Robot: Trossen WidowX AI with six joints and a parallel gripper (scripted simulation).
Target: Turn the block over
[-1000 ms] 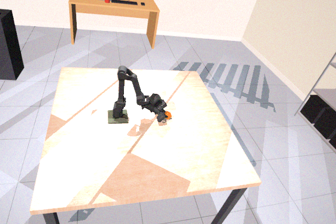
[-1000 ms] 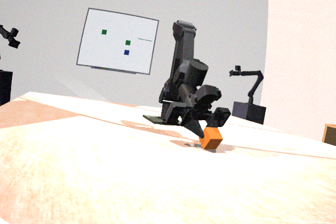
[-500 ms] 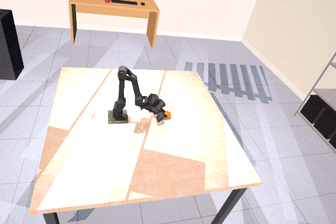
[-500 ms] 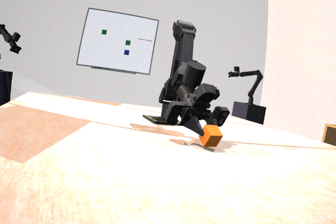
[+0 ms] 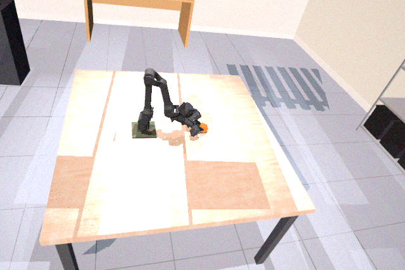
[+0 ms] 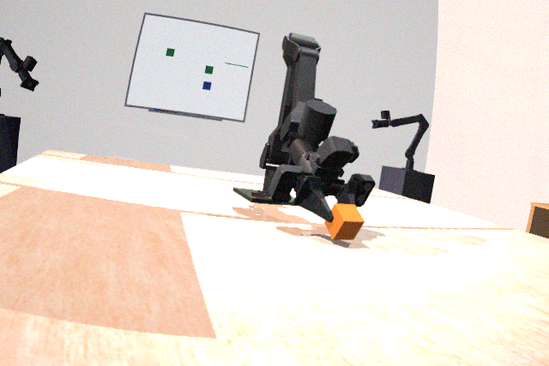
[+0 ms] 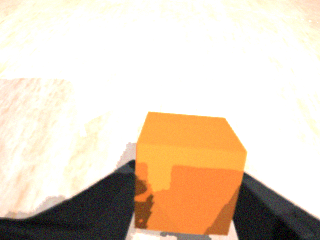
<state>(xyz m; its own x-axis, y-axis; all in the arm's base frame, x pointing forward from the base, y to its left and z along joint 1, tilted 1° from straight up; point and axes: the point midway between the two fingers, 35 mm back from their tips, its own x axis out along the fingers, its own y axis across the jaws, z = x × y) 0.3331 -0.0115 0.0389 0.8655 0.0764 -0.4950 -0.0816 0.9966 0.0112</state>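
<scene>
The block is 1 cm below my gripper tip.
</scene>
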